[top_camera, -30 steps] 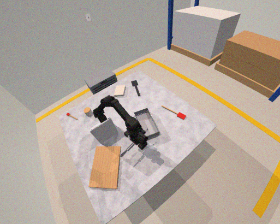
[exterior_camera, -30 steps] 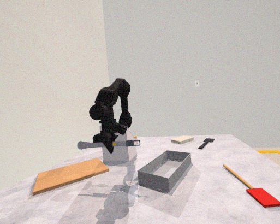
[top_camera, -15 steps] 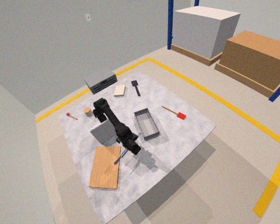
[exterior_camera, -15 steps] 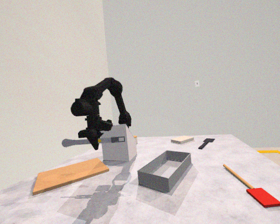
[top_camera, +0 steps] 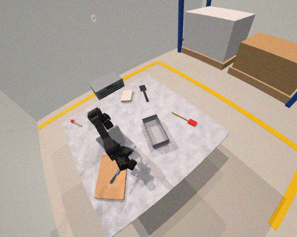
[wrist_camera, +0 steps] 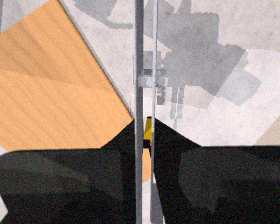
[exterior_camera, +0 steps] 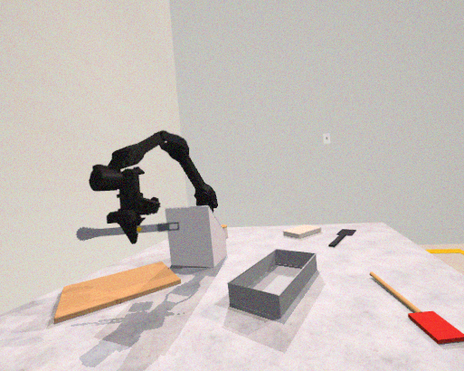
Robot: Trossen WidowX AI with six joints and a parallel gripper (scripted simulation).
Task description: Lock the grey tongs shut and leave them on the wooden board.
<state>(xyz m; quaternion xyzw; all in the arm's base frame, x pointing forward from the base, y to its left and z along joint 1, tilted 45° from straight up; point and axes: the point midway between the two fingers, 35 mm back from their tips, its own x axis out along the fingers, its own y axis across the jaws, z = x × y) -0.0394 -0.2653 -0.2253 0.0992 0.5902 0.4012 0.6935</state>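
The wooden board lies 16 cm behind my gripper tip, 6 cm to the left of it and 17 cm below it. From my gripper tip the other things lie so: grey roasting tin (37 cm ahead, 18 cm to the left, 15 cm below); cork-topped jar (6 cm behind, 73 cm to the left, 15 cm below); red spatula (69 cm ahead, 10 cm to the left, 17 cm below).
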